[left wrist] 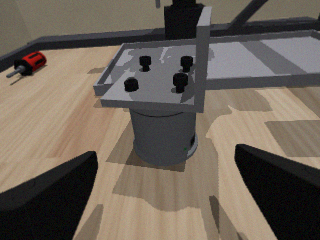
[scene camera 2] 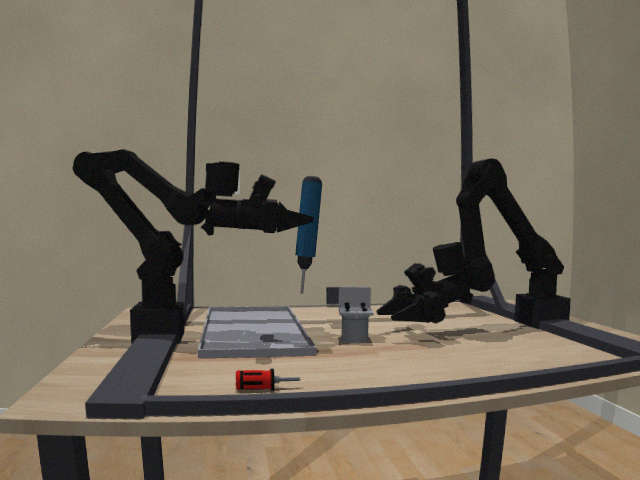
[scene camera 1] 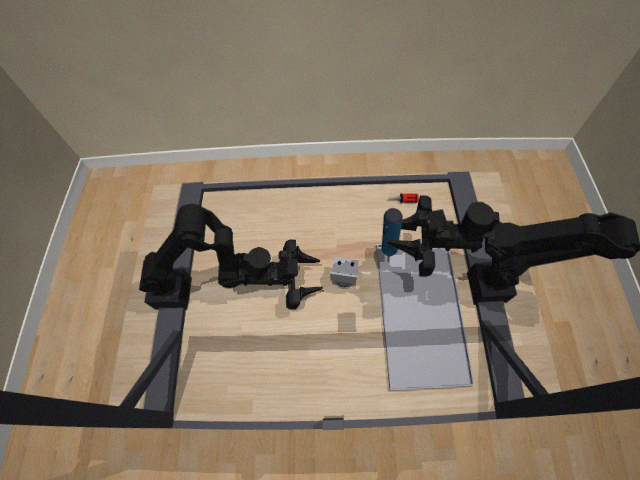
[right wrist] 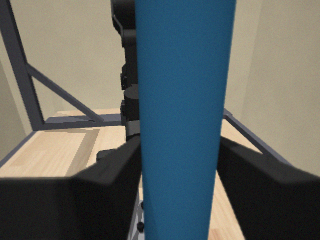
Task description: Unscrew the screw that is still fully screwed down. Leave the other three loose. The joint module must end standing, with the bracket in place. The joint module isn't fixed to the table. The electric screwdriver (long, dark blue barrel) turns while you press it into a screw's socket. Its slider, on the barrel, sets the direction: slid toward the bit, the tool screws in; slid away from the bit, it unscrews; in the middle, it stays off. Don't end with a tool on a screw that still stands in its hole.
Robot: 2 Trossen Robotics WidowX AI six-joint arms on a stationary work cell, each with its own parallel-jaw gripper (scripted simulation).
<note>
In view: my left gripper [scene camera 2: 384, 315], my right gripper [scene camera 1: 387, 233] and a blue electric screwdriver [scene camera 2: 310, 201].
The blue electric screwdriver also shows in scene camera 1 [scene camera 1: 392, 221] and in the right wrist view [right wrist: 182, 60]. My left gripper shows as well in the left wrist view [left wrist: 166, 155] and in scene camera 1 [scene camera 1: 321, 274]. My right gripper also shows in scene camera 2 [scene camera 2: 312, 219] and in the right wrist view [right wrist: 177, 143].
</note>
